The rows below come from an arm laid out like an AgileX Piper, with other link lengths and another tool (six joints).
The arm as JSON. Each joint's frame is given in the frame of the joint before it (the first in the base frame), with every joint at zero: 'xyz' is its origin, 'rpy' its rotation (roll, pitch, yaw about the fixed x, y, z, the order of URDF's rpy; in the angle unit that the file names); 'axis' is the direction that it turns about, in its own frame. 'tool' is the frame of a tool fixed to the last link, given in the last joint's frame.
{
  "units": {
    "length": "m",
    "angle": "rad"
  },
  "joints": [
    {
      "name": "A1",
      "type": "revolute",
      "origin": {
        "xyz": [
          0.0,
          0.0,
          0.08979
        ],
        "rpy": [
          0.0,
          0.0,
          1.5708
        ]
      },
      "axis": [
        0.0,
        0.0,
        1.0
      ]
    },
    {
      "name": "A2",
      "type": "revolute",
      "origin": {
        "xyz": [
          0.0,
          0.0,
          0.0
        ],
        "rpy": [
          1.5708,
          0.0,
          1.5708
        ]
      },
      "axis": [
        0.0,
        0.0,
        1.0
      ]
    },
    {
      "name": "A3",
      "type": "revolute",
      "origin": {
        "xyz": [
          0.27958,
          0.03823,
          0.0
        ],
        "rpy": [
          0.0,
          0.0,
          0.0
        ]
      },
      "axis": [
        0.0,
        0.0,
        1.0
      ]
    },
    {
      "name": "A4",
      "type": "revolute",
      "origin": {
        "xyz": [
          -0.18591,
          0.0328,
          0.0
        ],
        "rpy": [
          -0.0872,
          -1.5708,
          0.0
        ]
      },
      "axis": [
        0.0,
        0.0,
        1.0
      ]
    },
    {
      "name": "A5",
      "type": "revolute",
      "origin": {
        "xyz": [
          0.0,
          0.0,
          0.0
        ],
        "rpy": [
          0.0,
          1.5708,
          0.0
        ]
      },
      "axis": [
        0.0,
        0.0,
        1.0
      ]
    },
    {
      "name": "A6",
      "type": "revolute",
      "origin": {
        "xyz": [
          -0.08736,
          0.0,
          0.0
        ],
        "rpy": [
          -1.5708,
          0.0,
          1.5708
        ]
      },
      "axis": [
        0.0,
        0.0,
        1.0
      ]
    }
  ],
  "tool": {
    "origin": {
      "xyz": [
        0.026,
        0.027,
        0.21
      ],
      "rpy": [
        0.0,
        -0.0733,
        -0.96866
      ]
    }
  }
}
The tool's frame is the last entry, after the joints.
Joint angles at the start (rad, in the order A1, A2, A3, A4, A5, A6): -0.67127, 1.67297, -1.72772, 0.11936, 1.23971, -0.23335
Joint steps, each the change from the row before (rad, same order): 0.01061, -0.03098, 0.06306, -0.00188, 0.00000, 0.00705; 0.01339, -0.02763, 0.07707, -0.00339, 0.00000, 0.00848; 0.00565, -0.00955, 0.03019, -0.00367, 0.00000, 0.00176; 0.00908, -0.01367, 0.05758, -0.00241, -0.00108, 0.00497; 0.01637, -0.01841, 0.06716, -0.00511, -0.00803, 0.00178; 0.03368, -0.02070, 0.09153, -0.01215, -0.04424, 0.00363; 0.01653, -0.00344, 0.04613, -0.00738, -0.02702, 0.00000; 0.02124, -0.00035, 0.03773, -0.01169, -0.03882, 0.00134; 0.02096, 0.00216, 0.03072, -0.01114, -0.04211, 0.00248; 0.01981, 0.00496, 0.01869, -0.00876, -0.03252, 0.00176
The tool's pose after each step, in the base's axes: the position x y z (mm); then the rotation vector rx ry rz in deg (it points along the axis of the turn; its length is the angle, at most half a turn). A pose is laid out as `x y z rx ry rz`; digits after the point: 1 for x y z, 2 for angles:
321.7 -235.5 146.9 156.01 40.46 23.55
308.9 -220.6 131.7 158.46 41.45 21.35
303.4 -215.2 125.4 159.34 42.02 20.22
293.1 -204.5 112.1 161.38 42.87 18.16
282.6 -191.7 98.7 162.96 44.51 15.95
275.6 -178.1 83.0 163.36 47.09 14.00
272.3 -172.3 73.5 163.52 48.56 12.76
273.7 -169.2 66.6 162.65 50.12 12.19
277.5 -167.5 61.3 161.47 51.48 12.10
282.3 -165.7 57.8 160.37 52.84 12.18

